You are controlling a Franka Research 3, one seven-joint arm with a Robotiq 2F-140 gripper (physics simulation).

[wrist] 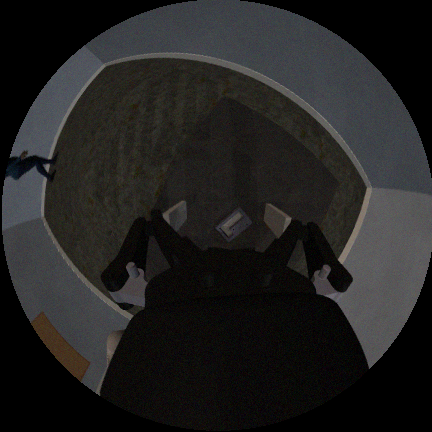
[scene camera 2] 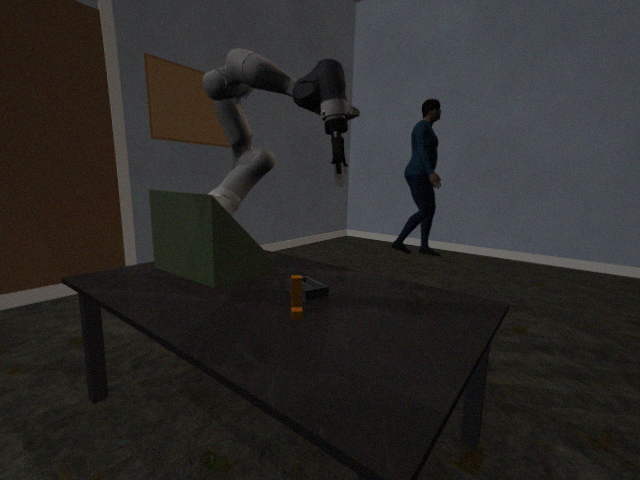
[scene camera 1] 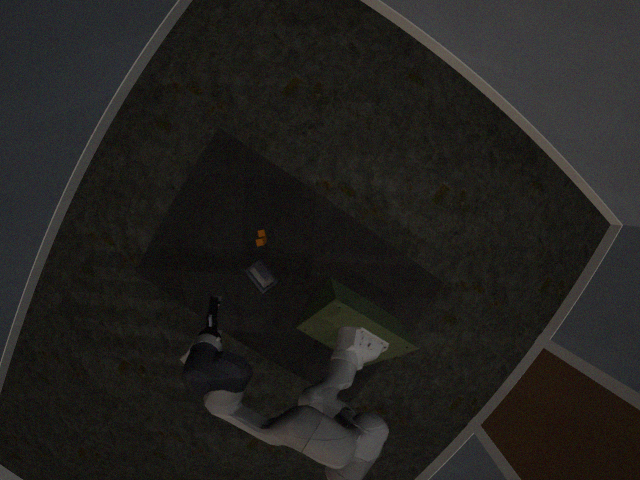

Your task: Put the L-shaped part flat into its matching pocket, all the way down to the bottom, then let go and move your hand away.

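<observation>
The orange L-shaped part [scene camera 1: 261,237] [scene camera 2: 296,293] stands on the table beside the pocket tray, one arm upright and a short foot at its base. It does not show in the wrist view. The grey tray [scene camera 1: 266,272] [scene camera 2: 316,293] [wrist: 239,230] lies on the table, and its pocket [scene camera 1: 261,275] shows a lighter floor. My gripper [scene camera 1: 215,298] [scene camera 2: 339,173] [wrist: 225,210] is open and empty, high above the table and pointing down. In the wrist view the tray appears between the two finger pads, far below them.
The dark table [scene camera 1: 310,222] [scene camera 2: 310,387] [wrist: 240,130] carries a green wedge-shaped block [scene camera 1: 320,320] [scene camera 2: 183,237], on which my arm's base is mounted. A person [scene camera 2: 424,149] [wrist: 22,166] is beyond the table, near the wall.
</observation>
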